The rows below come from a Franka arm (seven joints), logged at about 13 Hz.
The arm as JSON. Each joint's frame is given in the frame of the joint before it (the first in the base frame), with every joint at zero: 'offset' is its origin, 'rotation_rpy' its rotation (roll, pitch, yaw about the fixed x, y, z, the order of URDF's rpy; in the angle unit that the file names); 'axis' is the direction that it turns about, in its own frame. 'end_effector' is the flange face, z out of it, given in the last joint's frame.
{
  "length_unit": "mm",
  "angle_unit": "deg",
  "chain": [
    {
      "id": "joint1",
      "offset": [
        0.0,
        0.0,
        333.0
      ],
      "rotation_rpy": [
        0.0,
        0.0,
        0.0
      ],
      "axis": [
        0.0,
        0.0,
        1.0
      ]
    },
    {
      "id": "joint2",
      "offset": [
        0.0,
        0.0,
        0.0
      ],
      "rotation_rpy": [
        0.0,
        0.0,
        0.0
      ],
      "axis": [
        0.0,
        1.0,
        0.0
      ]
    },
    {
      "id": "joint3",
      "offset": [
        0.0,
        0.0,
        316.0
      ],
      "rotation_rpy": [
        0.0,
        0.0,
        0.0
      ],
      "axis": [
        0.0,
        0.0,
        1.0
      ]
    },
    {
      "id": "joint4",
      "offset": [
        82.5,
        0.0,
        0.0
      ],
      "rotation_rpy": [
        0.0,
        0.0,
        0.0
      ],
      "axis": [
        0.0,
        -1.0,
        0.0
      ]
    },
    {
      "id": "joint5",
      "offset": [
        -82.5,
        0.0,
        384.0
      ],
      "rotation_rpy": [
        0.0,
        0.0,
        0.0
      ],
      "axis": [
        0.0,
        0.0,
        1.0
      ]
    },
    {
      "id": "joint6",
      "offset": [
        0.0,
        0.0,
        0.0
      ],
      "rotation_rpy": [
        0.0,
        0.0,
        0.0
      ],
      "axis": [
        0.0,
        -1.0,
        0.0
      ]
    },
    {
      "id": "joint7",
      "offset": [
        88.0,
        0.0,
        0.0
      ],
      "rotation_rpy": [
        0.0,
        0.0,
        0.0
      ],
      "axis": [
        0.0,
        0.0,
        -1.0
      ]
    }
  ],
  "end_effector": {
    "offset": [
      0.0,
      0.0,
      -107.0
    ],
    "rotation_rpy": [
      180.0,
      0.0,
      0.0
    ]
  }
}
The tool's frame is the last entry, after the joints.
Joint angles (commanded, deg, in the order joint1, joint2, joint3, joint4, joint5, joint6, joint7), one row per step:
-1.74 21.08 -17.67 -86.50 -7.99 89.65 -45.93
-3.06 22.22 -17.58 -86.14 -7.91 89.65 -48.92
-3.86 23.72 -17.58 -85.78 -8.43 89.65 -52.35
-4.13 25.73 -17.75 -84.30 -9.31 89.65 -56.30
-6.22 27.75 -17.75 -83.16 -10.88 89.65 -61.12
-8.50 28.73 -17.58 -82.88 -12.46 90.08 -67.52
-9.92 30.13 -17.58 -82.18 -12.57 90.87 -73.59
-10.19 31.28 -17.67 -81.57 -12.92 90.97 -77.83
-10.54 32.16 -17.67 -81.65 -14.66 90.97 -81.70
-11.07 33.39 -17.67 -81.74 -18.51 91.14 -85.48
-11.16 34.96 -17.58 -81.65 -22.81 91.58 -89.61
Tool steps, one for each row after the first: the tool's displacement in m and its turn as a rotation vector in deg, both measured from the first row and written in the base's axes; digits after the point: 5 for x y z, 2 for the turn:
-0.00126 -0.01294 -0.00943 1.11 1.17 1.54
-0.00100 -0.02238 -0.02238 1.91 2.99 4.08
0.00450 -0.02864 -0.03202 2.24 4.55 7.69
0.00112 -0.05364 -0.04440 2.71 6.91 10.55
-0.00674 -0.07894 -0.05197 4.11 8.96 14.81
-0.00843 -0.09464 -0.06147 6.27 9.99 19.24
-0.00716 -0.09920 -0.06918 7.72 11.36 22.89
-0.00976 -0.10566 -0.07833 8.51 13.93 26.39
-0.01408 -0.11734 -0.08957 7.99 18.19 30.15
-0.01433 -0.12446 -0.10254 7.42 22.99 34.93

